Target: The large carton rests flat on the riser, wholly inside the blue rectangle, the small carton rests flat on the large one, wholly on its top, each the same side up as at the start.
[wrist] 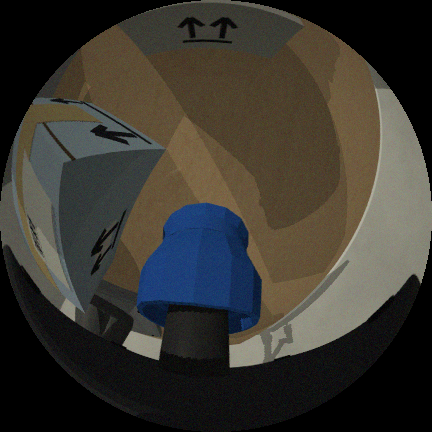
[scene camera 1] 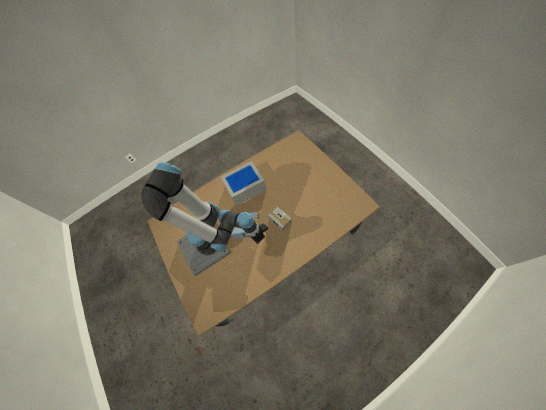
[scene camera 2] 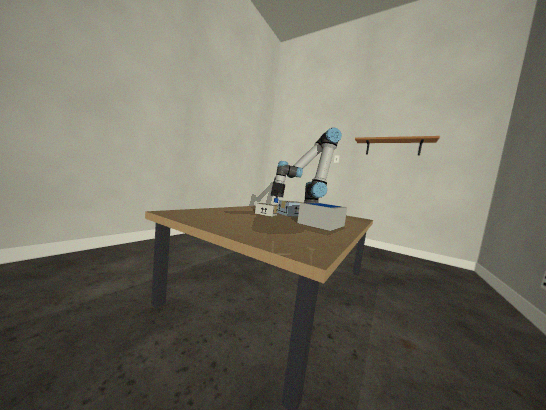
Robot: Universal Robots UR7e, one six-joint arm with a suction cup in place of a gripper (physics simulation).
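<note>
The large blue carton (scene camera 2: 289, 209) (wrist: 95, 190) stands on the table; in the scene camera 1 view the arm mostly hides it. The small white carton (scene camera 1: 280, 218) (scene camera 2: 265, 209) (wrist: 260, 37) stands apart from it on the table, its arrows pointing up in the scene camera 2 view. The grey riser (scene camera 1: 251, 193) (scene camera 2: 321, 218) bears the blue rectangle (scene camera 1: 243, 178) (scene camera 2: 327, 205) on its top, with no carton on it. My gripper (scene camera 1: 258, 237) (scene camera 2: 276, 200) (wrist: 205, 209) has its blue suction cup low over bare table between the cartons, holding nothing; the cup's tip is hidden in the scene camera 1 view.
The wooden table (scene camera 1: 327, 175) (scene camera 2: 225, 227) carries the arm's grey base plate (scene camera 1: 202, 261). The large carton stands close beside the cup in the wrist view. A wall shelf (scene camera 2: 397, 140) hangs behind the arm. Arm shadows cross the table.
</note>
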